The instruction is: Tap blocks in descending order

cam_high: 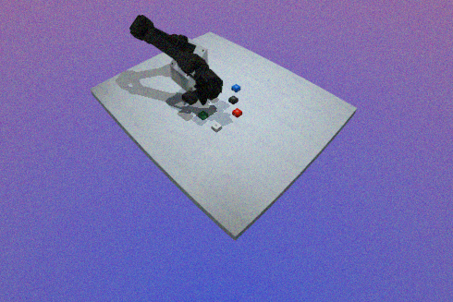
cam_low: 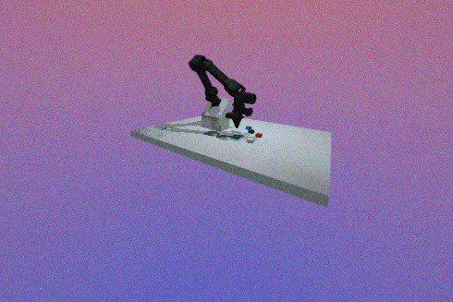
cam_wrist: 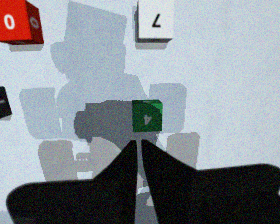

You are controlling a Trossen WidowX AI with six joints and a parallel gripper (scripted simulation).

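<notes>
Now: gripper tip 5 cm above the green block, 1 cm to the left of it and 1 cm short of it. Round my gripper tip: red block 11 cm to the left, 10 cm ahead, 5 cm below; blue block 23 cm to the left, 5 cm below, 3 cm behind; black block 16 cm to the left, 5 cm below, 3 cm ahead.
</notes>
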